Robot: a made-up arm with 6 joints.
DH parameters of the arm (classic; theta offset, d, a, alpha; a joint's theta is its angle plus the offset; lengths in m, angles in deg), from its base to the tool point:
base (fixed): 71.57 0 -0.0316 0
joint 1: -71.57 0.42 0 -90
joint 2: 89.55 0 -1.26 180
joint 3: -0.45 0.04 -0.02 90
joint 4: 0 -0.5 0 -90
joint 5: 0 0.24 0 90
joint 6: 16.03 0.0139 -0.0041 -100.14
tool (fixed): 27.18 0.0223 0 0
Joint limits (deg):
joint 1: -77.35..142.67
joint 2: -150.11..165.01
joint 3: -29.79..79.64
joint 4: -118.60..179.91
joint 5: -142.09..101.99
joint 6: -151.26..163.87
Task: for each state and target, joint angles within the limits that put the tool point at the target. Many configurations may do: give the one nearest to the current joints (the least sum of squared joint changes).
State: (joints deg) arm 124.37 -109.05 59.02 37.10 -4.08 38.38
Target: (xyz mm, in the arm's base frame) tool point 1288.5 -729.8 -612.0
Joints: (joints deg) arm 142.67 -125.66 67.36 35.71 -7.89 36.01
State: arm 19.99 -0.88 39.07 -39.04 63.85 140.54
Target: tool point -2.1 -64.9 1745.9
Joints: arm 18.56 -23.19 17.65 -89.26 65.44 141.65
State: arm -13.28 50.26 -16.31 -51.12 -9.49 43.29
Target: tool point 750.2 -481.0 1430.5
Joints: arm -14.64 17.93 9.63 -39.89 -9.83 44.23
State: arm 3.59 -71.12 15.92 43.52 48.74 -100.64
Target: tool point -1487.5 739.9 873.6
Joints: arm -34.71 -86.18 28.46 52.02 49.36 -100.31
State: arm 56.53 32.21 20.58 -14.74 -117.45 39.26
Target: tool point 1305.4 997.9 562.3
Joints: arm 47.95 71.66 41.31 -4.41 -116.49 39.47
